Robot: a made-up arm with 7 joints. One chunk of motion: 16 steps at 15 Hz.
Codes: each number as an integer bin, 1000 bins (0 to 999) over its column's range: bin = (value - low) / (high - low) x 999, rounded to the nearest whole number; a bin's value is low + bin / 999 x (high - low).
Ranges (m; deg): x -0.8..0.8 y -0.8..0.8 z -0.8..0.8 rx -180..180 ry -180..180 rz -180..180
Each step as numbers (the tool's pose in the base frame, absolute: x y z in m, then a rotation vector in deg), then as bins.
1 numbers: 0.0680 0.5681 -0.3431 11.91 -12.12 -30.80
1 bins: 542 854 285 533 466 414
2 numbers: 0.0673 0.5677 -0.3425 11.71 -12.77 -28.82
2 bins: 542 854 286 532 464 420
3 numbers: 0.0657 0.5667 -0.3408 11.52 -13.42 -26.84
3 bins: 541 853 287 531 462 425
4 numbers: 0.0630 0.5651 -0.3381 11.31 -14.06 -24.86
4 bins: 539 852 288 531 460 431
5 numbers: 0.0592 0.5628 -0.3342 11.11 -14.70 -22.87
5 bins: 536 851 291 530 459 436
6 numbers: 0.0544 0.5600 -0.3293 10.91 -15.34 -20.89
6 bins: 533 849 294 530 457 442
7 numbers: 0.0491 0.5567 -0.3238 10.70 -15.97 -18.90
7 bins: 530 847 297 529 455 447
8 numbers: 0.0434 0.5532 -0.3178 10.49 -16.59 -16.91
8 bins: 527 845 301 529 453 453
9 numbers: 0.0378 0.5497 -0.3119 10.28 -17.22 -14.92
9 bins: 523 843 305 528 452 458
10 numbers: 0.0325 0.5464 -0.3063 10.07 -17.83 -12.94
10 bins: 520 841 308 527 450 464
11 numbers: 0.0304 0.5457 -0.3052 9.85 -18.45 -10.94
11 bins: 518 840 309 527 448 469
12 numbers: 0.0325 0.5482 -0.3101 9.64 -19.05 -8.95
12 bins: 520 842 306 526 447 475
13 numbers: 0.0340 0.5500 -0.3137 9.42 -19.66 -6.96
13 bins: 521 843 304 526 445 480
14 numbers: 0.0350 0.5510 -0.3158 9.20 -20.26 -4.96
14 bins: 521 844 302 525 443 486
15 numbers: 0.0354 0.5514 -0.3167 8.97 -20.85 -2.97
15 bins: 522 844 302 524 442 491
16 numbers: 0.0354 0.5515 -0.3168 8.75 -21.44 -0.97
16 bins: 522 844 302 524 440 497
